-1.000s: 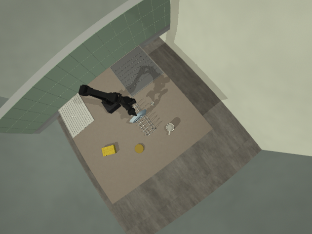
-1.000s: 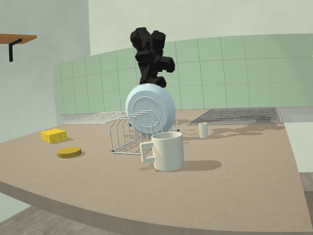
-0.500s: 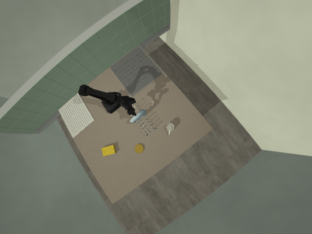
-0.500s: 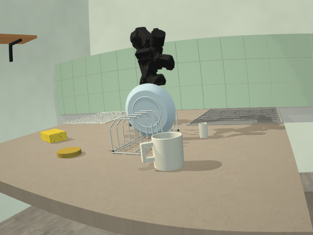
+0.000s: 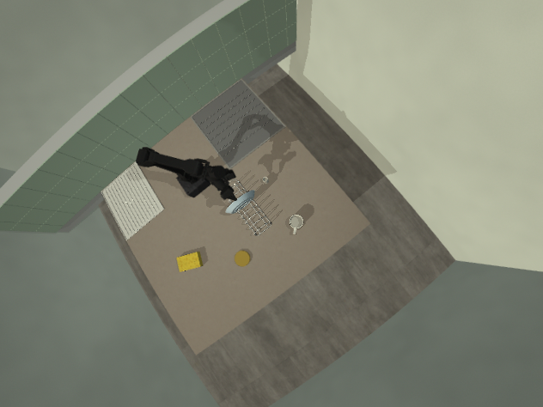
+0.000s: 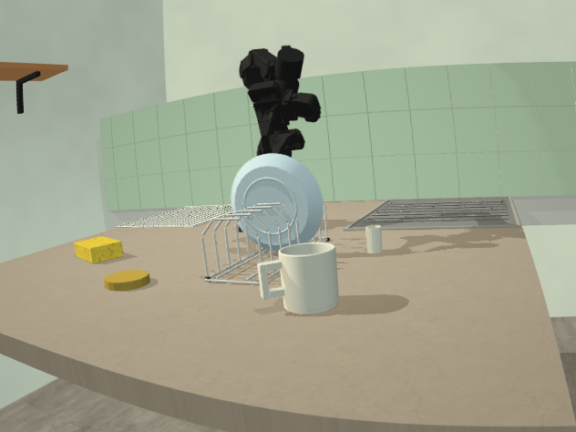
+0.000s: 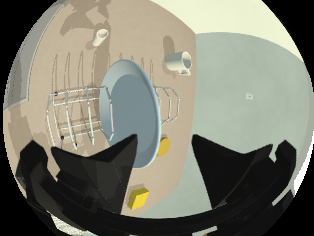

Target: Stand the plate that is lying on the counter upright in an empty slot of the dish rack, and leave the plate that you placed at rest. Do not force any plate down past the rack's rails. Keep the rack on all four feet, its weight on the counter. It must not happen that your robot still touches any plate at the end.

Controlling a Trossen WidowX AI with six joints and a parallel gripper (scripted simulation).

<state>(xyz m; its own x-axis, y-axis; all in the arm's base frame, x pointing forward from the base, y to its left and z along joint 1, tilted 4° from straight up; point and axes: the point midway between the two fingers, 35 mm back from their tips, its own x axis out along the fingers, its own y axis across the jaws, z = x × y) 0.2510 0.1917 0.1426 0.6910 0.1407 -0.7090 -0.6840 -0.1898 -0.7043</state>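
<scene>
Now: hand 140 mm above the pale blue plate, 40 mm short of it and 10 mm to the right of it. From my hand the other things lie so: cream mug 270 mm ahead, 220 mm to the left, 210 mm below; yellow disc 300 mm ahead, 230 mm below, 150 mm to the right; small white cup 230 mm below, 190 mm to the left, 40 mm behind.
</scene>
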